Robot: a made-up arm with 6 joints. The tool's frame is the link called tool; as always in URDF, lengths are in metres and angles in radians. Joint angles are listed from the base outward.
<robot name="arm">
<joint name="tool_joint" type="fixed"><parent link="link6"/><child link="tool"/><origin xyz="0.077 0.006 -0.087" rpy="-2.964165 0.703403 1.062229"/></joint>
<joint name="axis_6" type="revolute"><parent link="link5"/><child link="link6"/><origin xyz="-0.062 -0.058 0.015" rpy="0 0 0"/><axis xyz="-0.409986 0.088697 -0.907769"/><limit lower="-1.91" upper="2.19"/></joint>
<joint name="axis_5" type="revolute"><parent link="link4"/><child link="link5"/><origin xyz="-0.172 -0.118 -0.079" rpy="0 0 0"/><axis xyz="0.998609 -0.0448 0.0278"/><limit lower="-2.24" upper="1.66"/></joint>
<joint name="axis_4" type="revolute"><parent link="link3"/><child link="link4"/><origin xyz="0.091 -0.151 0.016" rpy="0 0 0"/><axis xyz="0.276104 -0.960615 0.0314"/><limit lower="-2.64" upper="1.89"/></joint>
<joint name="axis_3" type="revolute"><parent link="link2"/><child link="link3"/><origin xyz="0.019 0.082 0.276" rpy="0 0 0"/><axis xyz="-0.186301 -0.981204 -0.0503"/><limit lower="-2.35" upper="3.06"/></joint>
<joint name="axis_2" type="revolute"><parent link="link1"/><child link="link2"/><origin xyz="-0.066 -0.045 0.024" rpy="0 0 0"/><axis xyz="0.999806 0.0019 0.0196"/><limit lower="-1.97" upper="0.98"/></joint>
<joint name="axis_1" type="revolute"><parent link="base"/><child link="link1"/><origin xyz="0.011 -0.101 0.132" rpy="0 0 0"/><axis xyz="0 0 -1"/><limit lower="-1.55" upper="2.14"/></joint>
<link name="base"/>
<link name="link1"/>
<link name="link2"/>
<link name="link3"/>
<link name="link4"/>
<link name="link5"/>
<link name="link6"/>
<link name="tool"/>
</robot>
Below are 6 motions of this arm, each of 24 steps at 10 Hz.
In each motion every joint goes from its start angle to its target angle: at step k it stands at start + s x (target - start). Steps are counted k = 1, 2, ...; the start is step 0. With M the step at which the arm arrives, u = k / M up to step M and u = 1 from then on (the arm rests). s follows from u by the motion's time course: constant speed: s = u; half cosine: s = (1 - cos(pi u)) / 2; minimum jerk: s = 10 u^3 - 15 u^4 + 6 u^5.
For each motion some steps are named. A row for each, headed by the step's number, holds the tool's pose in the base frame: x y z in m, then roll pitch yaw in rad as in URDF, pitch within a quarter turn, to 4 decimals.
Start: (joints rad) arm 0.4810 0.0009 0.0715 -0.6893 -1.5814 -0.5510
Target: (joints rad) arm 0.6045 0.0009 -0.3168 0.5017 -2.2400 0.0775
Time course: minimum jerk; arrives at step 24
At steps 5, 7, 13, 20, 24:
5: -0.2495 -0.2919 0.5096 -0.4676 0.6683 -2.6696
7: -0.2485 -0.2937 0.4939 -0.3236 0.6902 -2.5375
13: -0.2386 -0.2827 0.4268 0.3723 0.5645 -1.9893
20: -0.2246 -0.2454 0.3734 0.8207 0.2317 -1.8179
24: -0.2229 -0.2408 0.3686 0.8546 0.1972 -1.8175

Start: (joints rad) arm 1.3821 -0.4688 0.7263 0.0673 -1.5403 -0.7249
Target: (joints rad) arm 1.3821 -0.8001 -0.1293 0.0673 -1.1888 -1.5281
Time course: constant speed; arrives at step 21
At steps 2, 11, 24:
2: -0.1793 -0.0543 0.4243 0.6913 0.5721 -2.4668
11: -0.1469 0.0020 0.3938 -0.1597 0.8485 3.0636
24: -0.0846 0.0961 0.3909 -1.0452 0.5865 2.1351

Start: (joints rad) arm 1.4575 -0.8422 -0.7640 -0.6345 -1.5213 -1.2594
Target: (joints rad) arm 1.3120 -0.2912 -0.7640 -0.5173 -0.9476 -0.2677
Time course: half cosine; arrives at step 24
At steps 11, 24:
11: -0.0566 0.0074 0.5814 -0.8843 -0.0708 1.8900
24: -0.2190 -0.0568 0.5361 -0.9204 0.4759 2.0360

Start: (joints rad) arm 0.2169 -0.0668 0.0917 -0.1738 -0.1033 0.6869
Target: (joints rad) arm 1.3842 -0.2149 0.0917 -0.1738 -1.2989 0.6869
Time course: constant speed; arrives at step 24
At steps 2, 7, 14, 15, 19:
2: -0.2417 -0.3858 0.3925 2.4370 1.0023 -0.6020
7: -0.2982 -0.3112 0.4359 1.9956 0.8894 -1.1963
14: -0.3274 -0.1805 0.4935 1.5882 0.6281 -1.8092
15: -0.3261 -0.1610 0.5010 1.5439 0.5856 -1.8815
19: -0.3071 -0.0855 0.5286 1.3873 0.4088 -2.1447

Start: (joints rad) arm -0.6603 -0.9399 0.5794 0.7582 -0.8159 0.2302
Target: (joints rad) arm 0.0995 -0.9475 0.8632 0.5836 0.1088 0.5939
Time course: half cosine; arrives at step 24
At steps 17, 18, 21, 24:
17: 0.1244 -0.1627 0.5067 1.6958 0.0099 0.5532
18: 0.1251 -0.1657 0.5066 1.7230 0.0208 0.5373
21: 0.1265 -0.1726 0.5059 1.7839 0.0448 0.5014
24: 0.1268 -0.1750 0.5055 1.8056 0.0532 0.4885

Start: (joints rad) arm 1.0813 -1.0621 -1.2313 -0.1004 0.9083 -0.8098
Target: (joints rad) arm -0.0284 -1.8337 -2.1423 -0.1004 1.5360 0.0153
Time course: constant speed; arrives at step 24
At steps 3, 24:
3: 0.0699 0.1266 0.4027 -2.2110 0.5293 -0.0948
24: -0.1375 0.2144 0.1848 -2.7509 0.5984 -0.9273

